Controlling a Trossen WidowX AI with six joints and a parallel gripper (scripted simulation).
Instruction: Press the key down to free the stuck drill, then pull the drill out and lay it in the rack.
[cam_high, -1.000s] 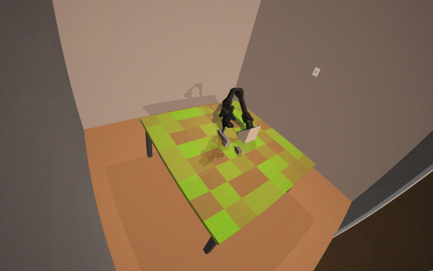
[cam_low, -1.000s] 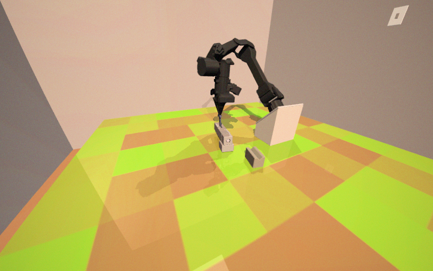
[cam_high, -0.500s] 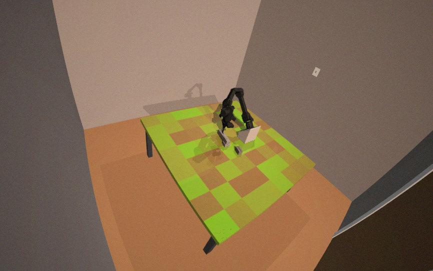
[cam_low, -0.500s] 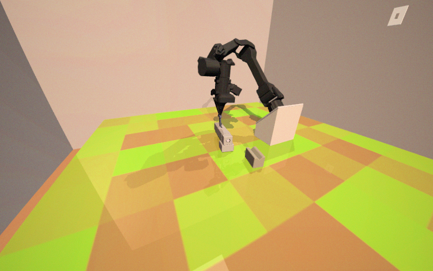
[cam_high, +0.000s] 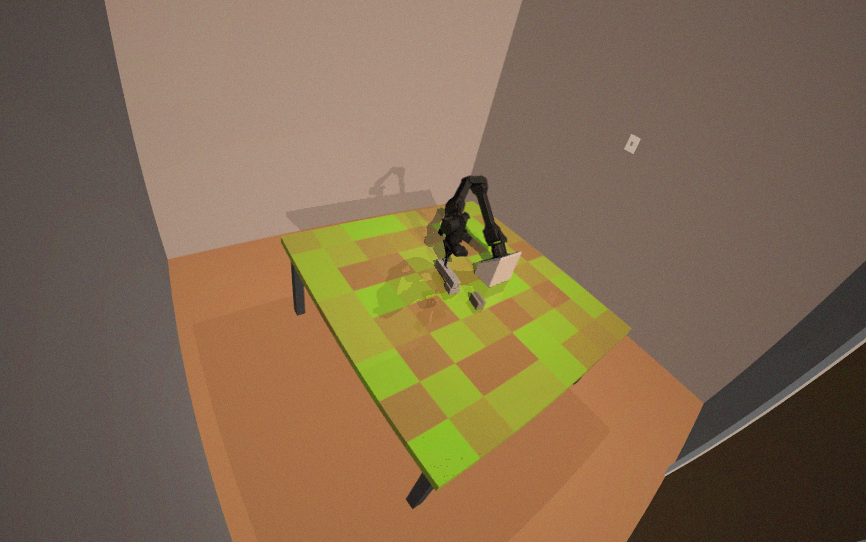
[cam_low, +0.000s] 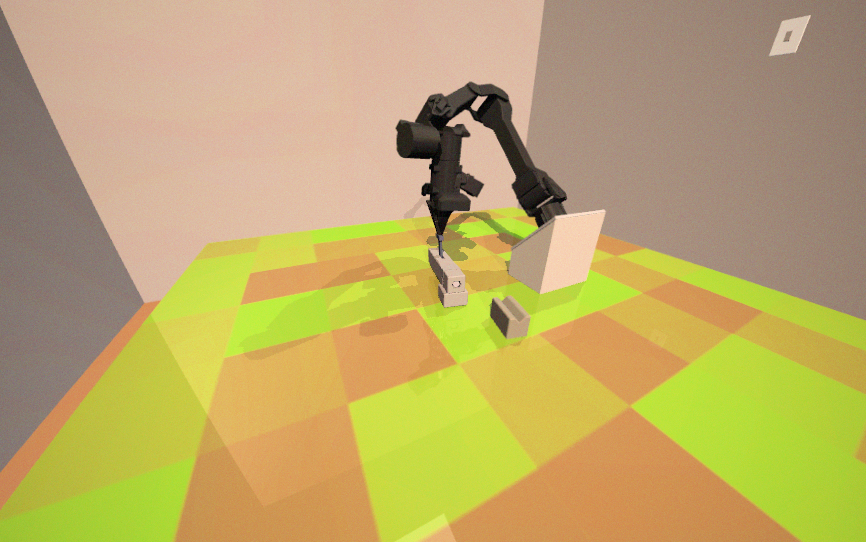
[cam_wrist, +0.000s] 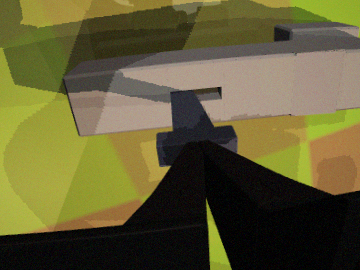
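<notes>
The key is 30 mm below my gripper tip. Round my gripper tip: grey rack (60 mm behind, 210 mm to the left, 90 mm below); holder block (40 mm to the left, 80 mm below); drill (60 mm to the left, 70 mm below).
</notes>
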